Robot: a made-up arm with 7 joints. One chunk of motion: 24 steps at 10 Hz.
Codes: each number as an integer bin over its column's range. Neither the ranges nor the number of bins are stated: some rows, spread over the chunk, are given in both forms.
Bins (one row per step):
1: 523 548 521 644 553 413
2: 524 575 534 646 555 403
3: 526 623 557 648 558 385
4: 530 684 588 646 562 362
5: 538 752 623 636 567 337
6: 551 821 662 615 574 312
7: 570 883 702 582 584 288
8: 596 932 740 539 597 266
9: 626 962 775 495 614 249
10: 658 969 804 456 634 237
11: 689 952 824 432 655 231
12: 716 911 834 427 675 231
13: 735 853 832 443 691 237
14: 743 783 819 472 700 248
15: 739 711 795 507 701 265
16: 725 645 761 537 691 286
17: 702 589 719 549 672 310
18: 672 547 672 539 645 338
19: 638 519 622 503 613 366
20: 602 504 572 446 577 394
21: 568 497 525 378 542 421
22: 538 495 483 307 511 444
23: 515 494 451 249 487 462
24: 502 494 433 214 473 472
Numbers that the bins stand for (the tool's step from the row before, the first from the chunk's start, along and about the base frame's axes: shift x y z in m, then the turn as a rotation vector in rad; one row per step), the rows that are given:
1: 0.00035 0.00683 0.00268 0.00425 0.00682 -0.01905
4: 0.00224 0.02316 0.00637 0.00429 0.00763 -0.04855
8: 0.02008 0.05295 0.01474 0.00225 0.01078 -0.10410
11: 0.04522 0.05535 0.01937 0.00022 0.01601 -0.12435
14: 0.05981 0.03505 0.01909 0.00098 0.02006 -0.11451
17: 0.04873 0.01175 0.01358 0.00244 0.01754 -0.07864
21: 0.01251 0.00070 0.00290 -0.00081 0.00583 -0.01442
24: -0.00532 0.00034 -0.00216 -0.00393 -0.00039 0.01509
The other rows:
2: 0.00062 0.01007 0.00340 0.00429 0.00700 -0.02483
3: 0.00116 0.01583 0.00467 0.00432 0.00727 -0.03525
5: 0.00441 0.03133 0.00830 0.00410 0.00808 -0.06302
6: 0.00792 0.03962 0.01045 0.00370 0.00871 -0.07748
7: 0.01305 0.04707 0.01265 0.00307 0.00961 -0.09137
9: 0.02819 0.05656 0.01667 0.00141 0.01232 -0.11393
10: 0.03684 0.05740 0.01826 0.00067 0.01412 -0.12088
12: 0.05251 0.05043 0.01992 0.00012 0.01781 -0.12435
13: 0.05765 0.04346 0.01981 0.00043 0.01925 -0.12088
15: 0.05873 0.02641 0.01777 0.00164 0.02015 -0.10468
16: 0.05495 0.01848 0.01590 0.00221 0.01925 -0.09253
18: 0.04062 0.00671 0.01100 0.00225 0.01511 -0.06244
19: 0.03143 0.00334 0.00824 0.00157 0.01223 -0.04624
20: 0.02170 0.00154 0.00549 0.00048 0.00898 -0.03004
22: 0.00441 0.00046 0.00059 -0.00216 0.00304 -0.00111
23: -0.00181 0.00034 -0.00117 -0.00326 0.00087 0.00930

